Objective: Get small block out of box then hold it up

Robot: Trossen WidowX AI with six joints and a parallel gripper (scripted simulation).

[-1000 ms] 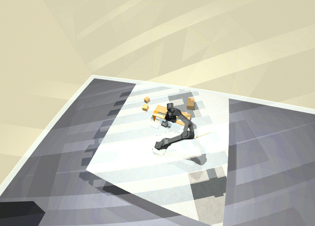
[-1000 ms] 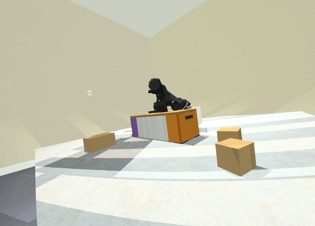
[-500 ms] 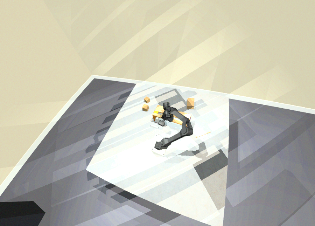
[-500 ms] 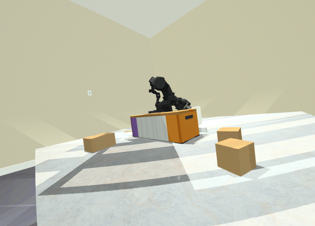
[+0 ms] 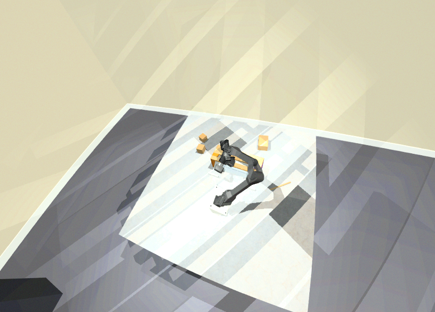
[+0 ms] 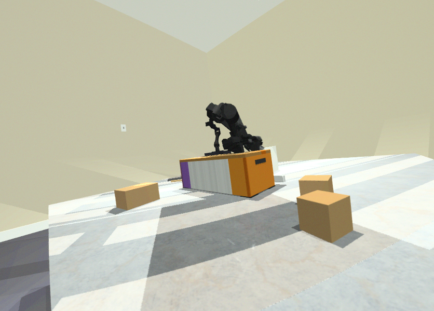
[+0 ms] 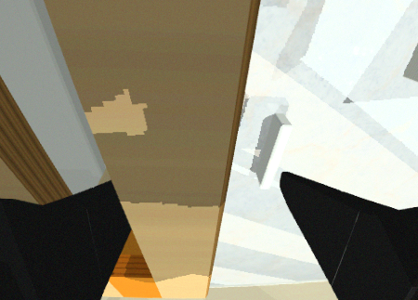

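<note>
Now: gripper tip 6 cm short of the tan block and 1 cm to the right of it. From my gripper tip the other things lie so: thin stick (2 cm behind, 47 cm to the right, 9 cm below); then box (2 cm ahead, 11 cm to the right, 3 cm below).
</note>
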